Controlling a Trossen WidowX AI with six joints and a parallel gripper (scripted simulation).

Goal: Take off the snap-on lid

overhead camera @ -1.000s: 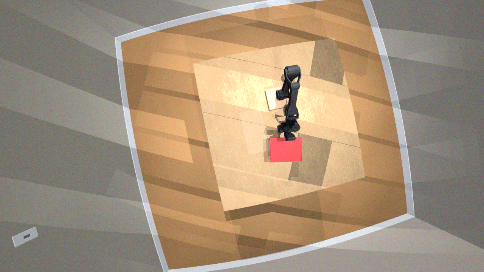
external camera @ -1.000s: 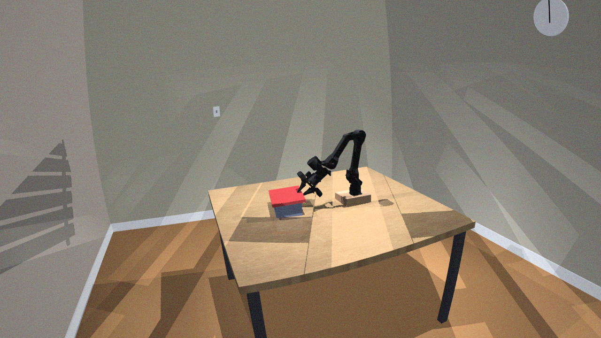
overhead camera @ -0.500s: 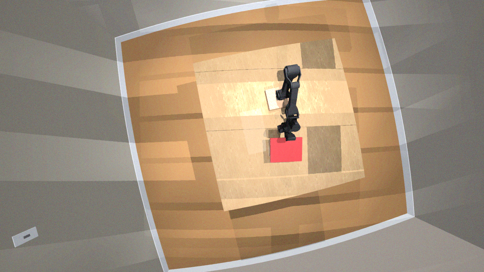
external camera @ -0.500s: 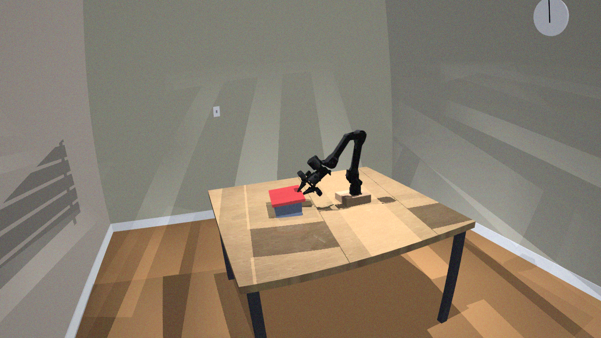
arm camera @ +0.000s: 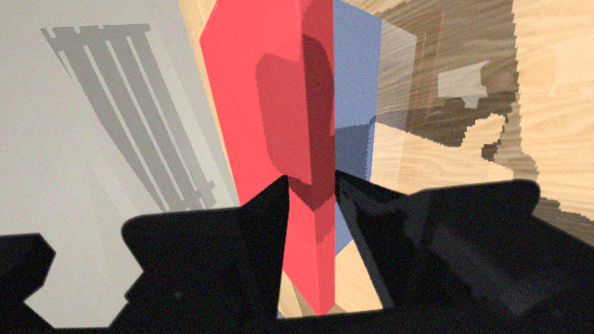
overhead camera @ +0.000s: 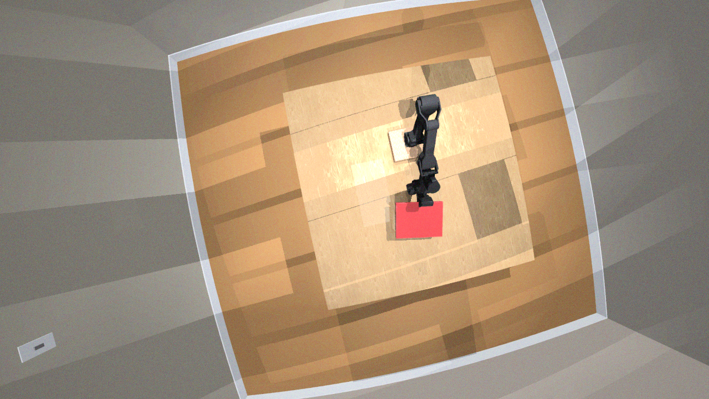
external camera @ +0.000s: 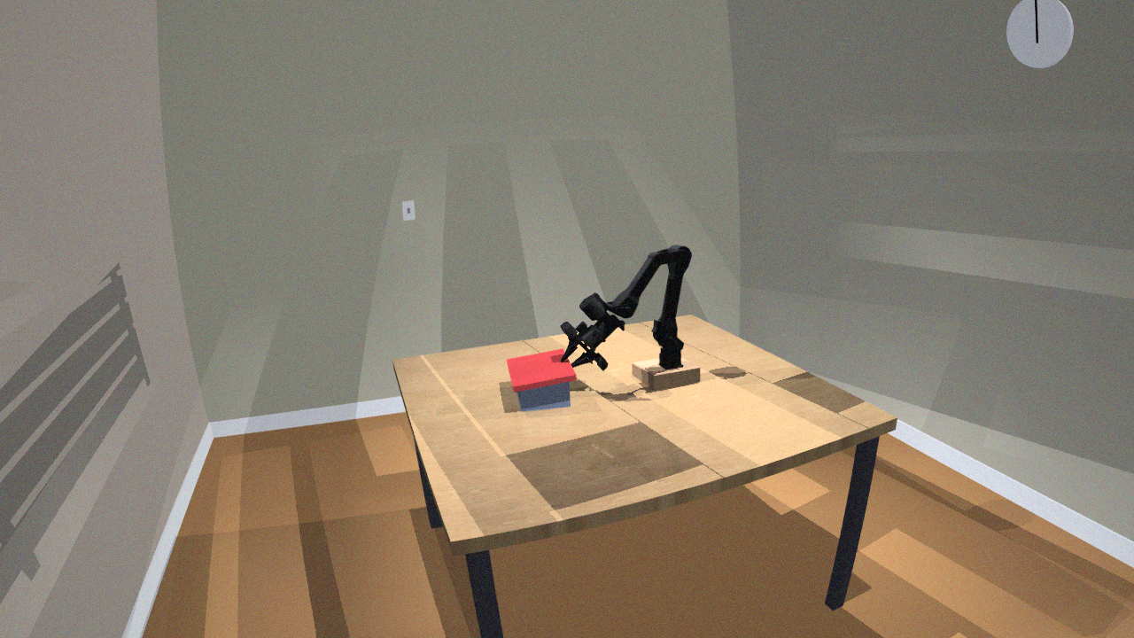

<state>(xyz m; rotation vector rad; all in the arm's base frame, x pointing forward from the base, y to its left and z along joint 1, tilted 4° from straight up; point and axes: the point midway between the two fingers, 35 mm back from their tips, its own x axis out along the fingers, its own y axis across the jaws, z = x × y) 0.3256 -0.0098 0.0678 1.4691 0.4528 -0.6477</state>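
My gripper tip is 8 cm short of the red lid and 1 cm to the left of it. From my gripper tip the other things lie so: blue storage box: 8 cm ahead, 5 cm below, 1 cm to the right.
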